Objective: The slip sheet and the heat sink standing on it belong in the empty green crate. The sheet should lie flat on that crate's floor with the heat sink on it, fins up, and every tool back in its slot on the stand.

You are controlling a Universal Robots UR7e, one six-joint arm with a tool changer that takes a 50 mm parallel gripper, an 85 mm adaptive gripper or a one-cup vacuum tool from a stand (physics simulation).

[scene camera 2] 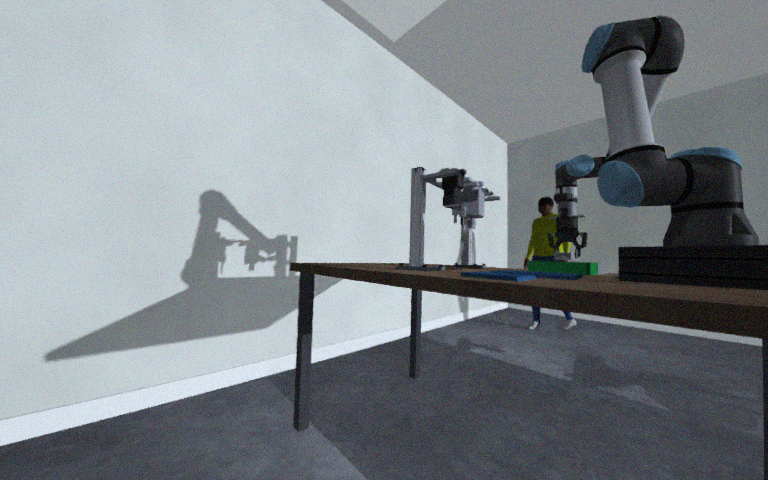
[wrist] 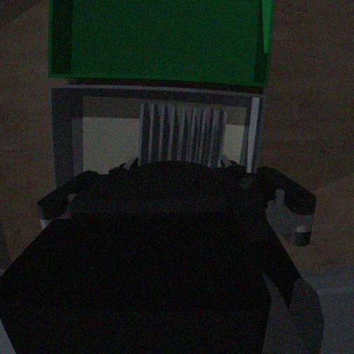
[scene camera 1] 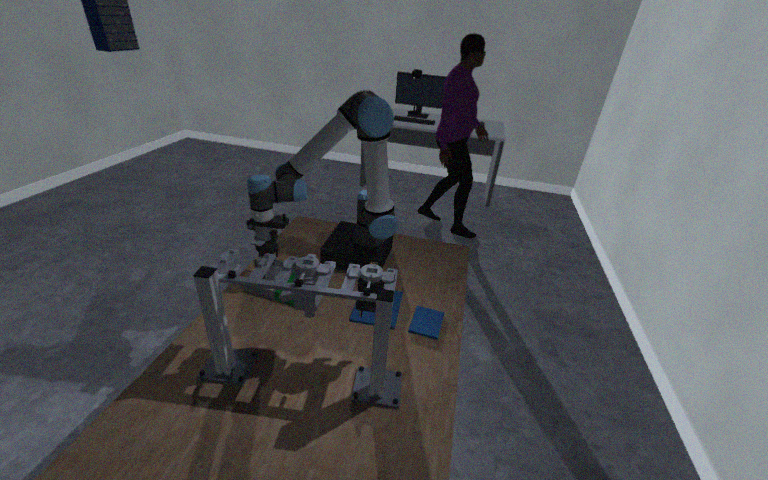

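Where they show: hand, tool point: (scene camera 2: 566,213); arm's base, link origin: (scene camera 2: 707,247) (scene camera 1: 368,237).
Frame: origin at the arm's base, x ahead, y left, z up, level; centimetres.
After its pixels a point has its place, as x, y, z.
Note:
My gripper (scene camera 1: 266,247) {38.9, -25.9, 15.6} (scene camera 2: 567,253) (wrist: 179,162), the adaptive one with black linkage fingers, is shut on the grey heat sink (scene camera 2: 565,257) {38.0, -21.4, -2.8} (wrist: 182,135). It holds the heat sink raised over the grey crate (wrist: 66,140), with the fins up. The gripper body hides the heat sink's near part in the wrist view. The pale slip sheet (wrist: 106,145) lies on the grey crate's floor below, and part of it is hidden. The green crate (scene camera 1: 278,295) (scene camera 2: 589,268) {26.6, -9.4, -6.5} (wrist: 165,40) stands right beside the grey crate, and its visible floor is bare.
The tool stand (scene camera 1: 218,322) {80.5, -10.2, 13.4} (scene camera 2: 417,220) {66.0, 33.6, 8.9} carries the parallel gripper (scene camera 1: 308,297) and the black vacuum tool (scene camera 1: 367,291) {66.1, 26.6, 26.7}. Two flat blue plates (scene camera 1: 376,314) (scene camera 1: 426,322) {33.3, 37.6, -7.8} lie on the table (scene camera 1: 317,447) {88.5, 24.1, -8.9} (scene camera 2: 679,291) {2.2, 31.8, -8.9}. People stand or walk behind the table.

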